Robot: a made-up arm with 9 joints. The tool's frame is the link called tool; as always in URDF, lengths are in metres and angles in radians. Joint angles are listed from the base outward. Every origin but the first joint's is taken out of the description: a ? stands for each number. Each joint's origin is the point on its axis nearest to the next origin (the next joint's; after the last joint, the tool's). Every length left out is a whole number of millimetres.
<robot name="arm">
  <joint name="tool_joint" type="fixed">
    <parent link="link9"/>
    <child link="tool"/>
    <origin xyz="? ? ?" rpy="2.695 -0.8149 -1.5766"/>
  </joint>
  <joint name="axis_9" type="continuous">
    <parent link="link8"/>
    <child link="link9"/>
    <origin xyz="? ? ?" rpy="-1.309 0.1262 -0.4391"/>
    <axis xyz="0 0 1"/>
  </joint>
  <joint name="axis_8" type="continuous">
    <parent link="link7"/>
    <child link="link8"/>
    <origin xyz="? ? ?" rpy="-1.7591 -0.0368 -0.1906"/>
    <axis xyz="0 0 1"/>
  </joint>
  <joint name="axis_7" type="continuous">
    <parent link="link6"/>
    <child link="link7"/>
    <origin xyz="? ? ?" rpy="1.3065 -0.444 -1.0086"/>
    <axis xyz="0 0 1"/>
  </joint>
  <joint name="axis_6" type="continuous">
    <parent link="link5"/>
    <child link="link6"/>
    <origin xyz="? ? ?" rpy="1.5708 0 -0.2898"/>
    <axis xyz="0 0 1"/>
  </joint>
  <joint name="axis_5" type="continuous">
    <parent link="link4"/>
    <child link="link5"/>
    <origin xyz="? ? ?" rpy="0 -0.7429 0"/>
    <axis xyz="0 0 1"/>
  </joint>
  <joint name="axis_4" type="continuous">
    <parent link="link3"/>
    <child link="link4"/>
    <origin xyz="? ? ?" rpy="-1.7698 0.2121 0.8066"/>
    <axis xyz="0 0 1"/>
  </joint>
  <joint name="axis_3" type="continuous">
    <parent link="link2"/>
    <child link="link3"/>
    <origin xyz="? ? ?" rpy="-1.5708 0 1.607"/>
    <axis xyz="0 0 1"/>
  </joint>
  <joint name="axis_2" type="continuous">
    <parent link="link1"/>
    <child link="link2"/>
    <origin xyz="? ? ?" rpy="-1.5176 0 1.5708"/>
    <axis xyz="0 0 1"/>
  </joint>
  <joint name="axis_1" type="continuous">
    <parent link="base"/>
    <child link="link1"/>
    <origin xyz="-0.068 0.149 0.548" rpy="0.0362 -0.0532 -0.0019"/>
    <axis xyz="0 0 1"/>
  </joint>
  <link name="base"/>
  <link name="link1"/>
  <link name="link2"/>
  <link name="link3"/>
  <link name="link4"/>
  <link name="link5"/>
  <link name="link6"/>
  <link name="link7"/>
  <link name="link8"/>
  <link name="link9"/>
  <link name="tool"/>
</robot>
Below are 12 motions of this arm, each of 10 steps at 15 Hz.
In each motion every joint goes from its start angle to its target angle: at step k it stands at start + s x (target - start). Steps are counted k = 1, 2, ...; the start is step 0. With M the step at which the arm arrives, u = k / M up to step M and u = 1 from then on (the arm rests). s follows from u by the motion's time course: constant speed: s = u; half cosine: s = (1 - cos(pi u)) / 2; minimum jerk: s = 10 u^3 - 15 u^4 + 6 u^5.
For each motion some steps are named. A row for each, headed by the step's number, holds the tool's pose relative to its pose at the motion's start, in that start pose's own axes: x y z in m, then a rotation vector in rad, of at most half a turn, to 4 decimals.
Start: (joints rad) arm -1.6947 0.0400 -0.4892 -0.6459 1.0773 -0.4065 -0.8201 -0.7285 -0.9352
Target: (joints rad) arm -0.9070 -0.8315 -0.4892 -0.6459 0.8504 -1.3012 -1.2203 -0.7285 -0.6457
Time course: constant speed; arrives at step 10
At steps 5, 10:
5: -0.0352 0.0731 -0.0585 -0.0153 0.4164 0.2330
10: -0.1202 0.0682 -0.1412 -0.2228 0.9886 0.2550

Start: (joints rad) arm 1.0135 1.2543 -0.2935 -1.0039 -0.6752 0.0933 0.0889 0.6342 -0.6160
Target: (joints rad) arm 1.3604 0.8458 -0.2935 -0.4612 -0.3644 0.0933 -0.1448 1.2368 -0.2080
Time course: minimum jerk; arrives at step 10
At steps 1, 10:
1: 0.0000 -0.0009 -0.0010 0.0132 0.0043 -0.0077
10: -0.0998 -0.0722 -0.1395 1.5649 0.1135 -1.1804

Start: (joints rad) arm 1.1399 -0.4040 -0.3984 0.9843 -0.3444 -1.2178 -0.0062 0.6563 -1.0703
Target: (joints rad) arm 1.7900 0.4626 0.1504 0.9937 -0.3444 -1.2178 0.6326 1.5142 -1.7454
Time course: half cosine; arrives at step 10
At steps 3, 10:
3: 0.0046 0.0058 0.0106 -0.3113 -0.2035 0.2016
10: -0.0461 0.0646 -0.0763 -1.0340 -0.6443 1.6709

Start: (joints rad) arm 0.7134 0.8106 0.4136 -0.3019 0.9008 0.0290 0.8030 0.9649 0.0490
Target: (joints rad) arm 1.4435 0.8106 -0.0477 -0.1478 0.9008 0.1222 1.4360 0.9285 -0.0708
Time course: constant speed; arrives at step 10
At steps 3, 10:
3: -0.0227 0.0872 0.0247 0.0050 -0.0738 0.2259
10: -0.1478 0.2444 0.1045 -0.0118 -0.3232 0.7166

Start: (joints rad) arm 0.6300 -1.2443 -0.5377 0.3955 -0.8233 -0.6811 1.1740 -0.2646 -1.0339
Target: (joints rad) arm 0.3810 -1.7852 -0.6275 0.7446 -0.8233 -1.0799 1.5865 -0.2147 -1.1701
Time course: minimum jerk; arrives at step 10
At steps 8, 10:
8: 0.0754 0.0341 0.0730 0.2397 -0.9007 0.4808
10: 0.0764 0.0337 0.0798 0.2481 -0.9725 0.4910

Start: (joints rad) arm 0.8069 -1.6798 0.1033 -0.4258 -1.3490 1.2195 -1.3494 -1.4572 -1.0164
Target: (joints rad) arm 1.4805 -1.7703 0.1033 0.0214 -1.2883 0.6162 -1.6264 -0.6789 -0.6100
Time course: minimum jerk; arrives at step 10
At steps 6, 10:
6: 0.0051 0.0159 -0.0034 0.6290 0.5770 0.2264
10: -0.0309 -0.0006 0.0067 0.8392 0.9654 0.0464

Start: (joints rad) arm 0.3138 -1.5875 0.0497 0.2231 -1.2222 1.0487 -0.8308 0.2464 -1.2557
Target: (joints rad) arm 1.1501 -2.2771 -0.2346 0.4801 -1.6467 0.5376 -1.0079 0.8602 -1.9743
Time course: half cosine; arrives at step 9
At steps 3, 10:
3: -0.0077 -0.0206 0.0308 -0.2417 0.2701 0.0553
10: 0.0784 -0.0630 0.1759 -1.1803 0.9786 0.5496

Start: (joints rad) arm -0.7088 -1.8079 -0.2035 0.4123 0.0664 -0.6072 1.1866 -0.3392 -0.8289
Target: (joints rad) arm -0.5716 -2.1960 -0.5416 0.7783 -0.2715 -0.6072 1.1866 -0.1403 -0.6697
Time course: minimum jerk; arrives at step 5
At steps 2, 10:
2: 0.0081 0.0005 -0.0270 0.2918 0.1142 0.0630
10: 0.0133 0.0290 -0.0828 0.9025 0.3946 0.2018

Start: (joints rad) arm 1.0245 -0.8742 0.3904 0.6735 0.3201 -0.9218 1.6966 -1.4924 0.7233
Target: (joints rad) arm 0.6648 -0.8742 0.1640 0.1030 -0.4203 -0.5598 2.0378 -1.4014 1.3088
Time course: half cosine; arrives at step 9
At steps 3, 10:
3: -0.0427 0.0246 0.0208 -0.1173 -0.1937 -0.2591
10: -0.2307 0.2080 -0.0188 -0.3415 -1.1128 -0.7031

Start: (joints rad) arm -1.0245 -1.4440 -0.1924 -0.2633 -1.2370 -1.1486 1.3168 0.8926 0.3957
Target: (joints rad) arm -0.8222 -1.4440 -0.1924 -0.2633 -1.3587 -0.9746 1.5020 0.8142 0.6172
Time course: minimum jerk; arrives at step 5
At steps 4, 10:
4: -0.0269 0.0308 0.0140 -0.2298 -0.1158 -0.0528
10: -0.0288 0.0329 0.0142 -0.2438 -0.1245 -0.0554

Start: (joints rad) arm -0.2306 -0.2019 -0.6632 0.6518 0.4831 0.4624 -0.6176 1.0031 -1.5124
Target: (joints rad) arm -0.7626 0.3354 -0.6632 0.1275 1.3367 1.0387 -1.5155 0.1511 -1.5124
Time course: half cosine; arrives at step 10
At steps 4, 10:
4: -0.0374 -0.0257 -0.0658 0.1402 0.2022 0.1200
10: -0.1013 -0.1179 -0.1234 0.3336 0.7471 0.3764

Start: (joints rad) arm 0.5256 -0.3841 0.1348 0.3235 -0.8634 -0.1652 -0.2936 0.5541 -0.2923
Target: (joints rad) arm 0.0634 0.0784 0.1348 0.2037 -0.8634 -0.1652 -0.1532 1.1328 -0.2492
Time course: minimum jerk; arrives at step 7
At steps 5, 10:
5: -0.0715 0.1408 0.0716 0.1842 -0.6351 0.6897
10: -0.0957 0.1625 0.0738 0.1867 -0.7126 0.8229

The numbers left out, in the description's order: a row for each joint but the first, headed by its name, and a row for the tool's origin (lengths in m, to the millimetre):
tool: -0.102 -0.002 0
axis_9: 0.15 0.011 0
axis_8: -0.029 0.267 0
axis_7: -0.008 -0.031 0
axis_6: 0.087 -0.043 0
axis_5: 0.012 0.095 0
axis_4: 0.025 -0.063 0
axis_3: -0.009 0.02 0
axis_2: 0.002 0.107 0

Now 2 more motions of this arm.
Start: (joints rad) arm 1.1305 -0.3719 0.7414 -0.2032 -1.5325 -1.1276 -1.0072 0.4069 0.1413
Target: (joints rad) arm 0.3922 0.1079 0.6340 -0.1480 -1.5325 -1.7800 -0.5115 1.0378 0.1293
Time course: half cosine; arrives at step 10
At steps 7, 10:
7: -0.0325 0.0829 -0.0392 0.3278 -0.0446 0.5762
10: -0.0594 0.1000 -0.0412 0.4166 -0.0676 0.7354

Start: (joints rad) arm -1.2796 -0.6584 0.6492 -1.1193 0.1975 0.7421 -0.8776 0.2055 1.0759
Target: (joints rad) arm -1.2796 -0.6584 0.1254 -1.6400 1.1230 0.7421 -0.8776 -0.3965 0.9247
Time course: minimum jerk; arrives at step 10
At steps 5, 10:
5: 0.1033 -0.1226 -0.0152 -0.4368 -0.1230 -0.5907
10: 0.1124 -0.2808 0.0175 -0.9331 -0.1514 -1.1736

